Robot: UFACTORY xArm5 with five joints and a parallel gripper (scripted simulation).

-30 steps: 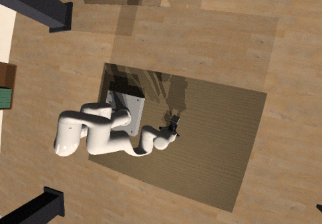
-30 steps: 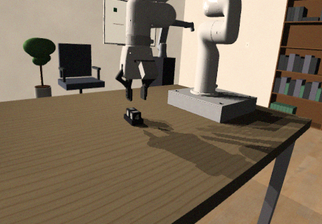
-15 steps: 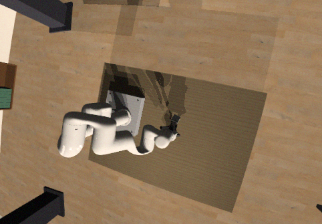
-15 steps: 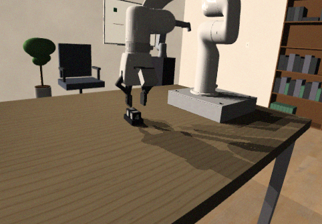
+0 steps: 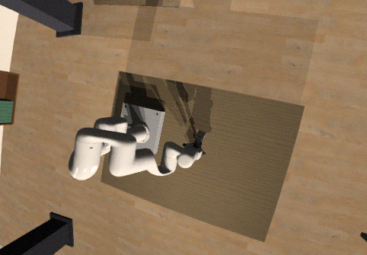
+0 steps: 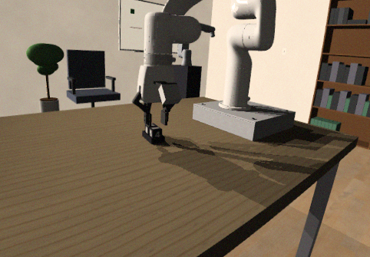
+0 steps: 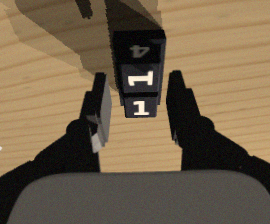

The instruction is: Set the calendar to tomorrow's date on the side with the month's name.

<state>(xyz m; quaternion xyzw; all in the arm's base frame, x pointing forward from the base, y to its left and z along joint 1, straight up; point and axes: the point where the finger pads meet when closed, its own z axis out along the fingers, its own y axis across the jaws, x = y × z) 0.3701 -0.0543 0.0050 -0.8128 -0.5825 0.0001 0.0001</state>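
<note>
Now: the dark calendar tray 6 cm below my hand and 2 cm to the right of it.
</note>
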